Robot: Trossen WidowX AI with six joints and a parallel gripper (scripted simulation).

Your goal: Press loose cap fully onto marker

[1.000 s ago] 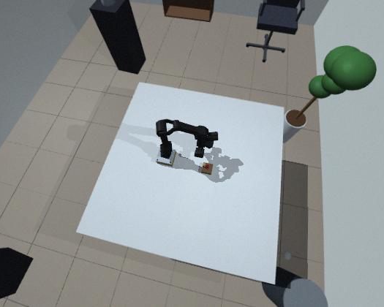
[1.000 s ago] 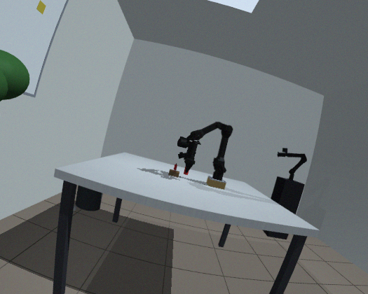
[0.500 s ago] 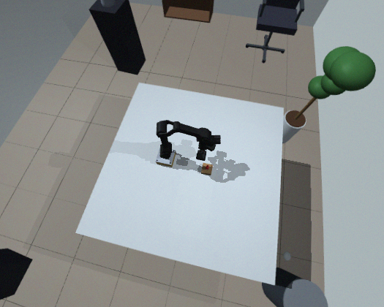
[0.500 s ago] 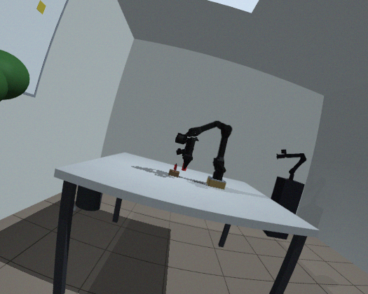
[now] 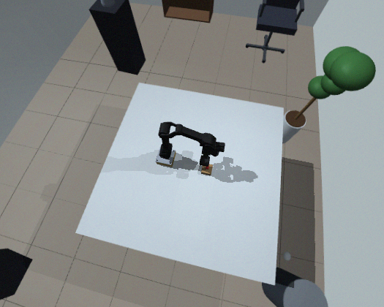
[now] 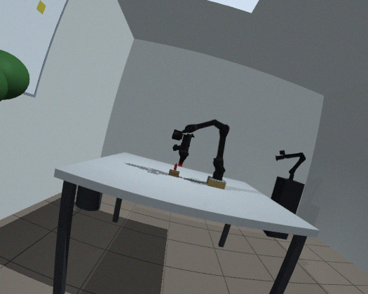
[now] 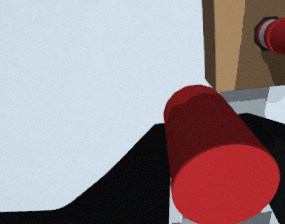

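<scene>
My gripper tip is now 3 cm short of the holder block, 6 cm to the left of it and 8 cm above it. From my gripper tip the other things lie so: red cap (1 cm above).
</scene>
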